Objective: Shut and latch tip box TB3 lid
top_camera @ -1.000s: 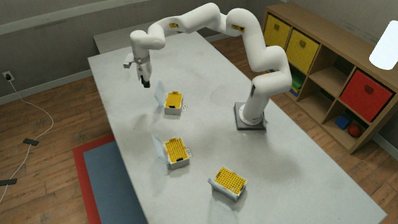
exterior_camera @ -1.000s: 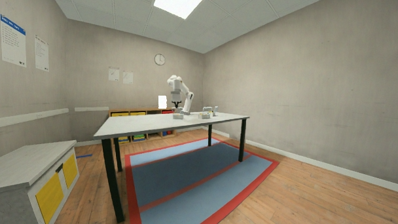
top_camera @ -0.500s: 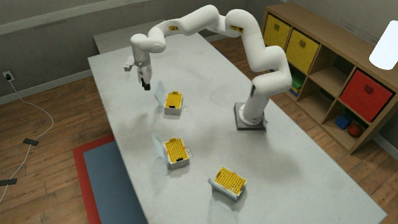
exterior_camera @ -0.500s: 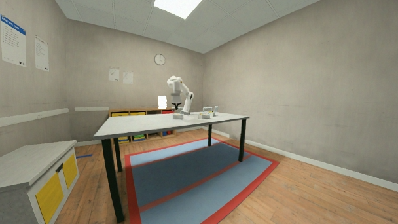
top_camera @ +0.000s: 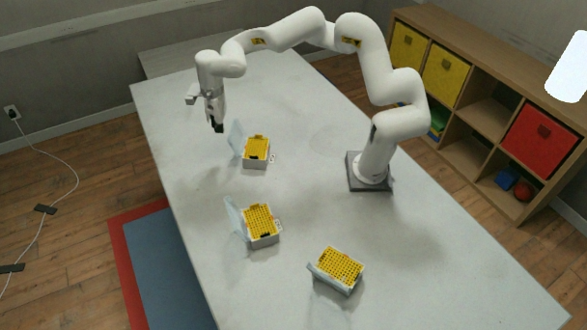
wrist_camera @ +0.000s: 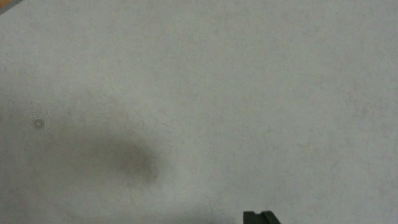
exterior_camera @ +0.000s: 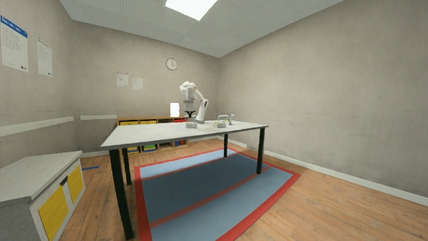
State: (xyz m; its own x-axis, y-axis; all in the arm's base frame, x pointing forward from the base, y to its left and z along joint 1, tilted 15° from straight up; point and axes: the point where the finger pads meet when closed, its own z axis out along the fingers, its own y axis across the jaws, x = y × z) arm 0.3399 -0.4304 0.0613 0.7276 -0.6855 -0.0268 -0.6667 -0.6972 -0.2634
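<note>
The tip box lies 90 mm behind my hand, 80 mm to the left of it and 80 mm below it. The rest, counted from my hand: label (140 mm behind, 130 mm to the left, 140 mm below).
</note>
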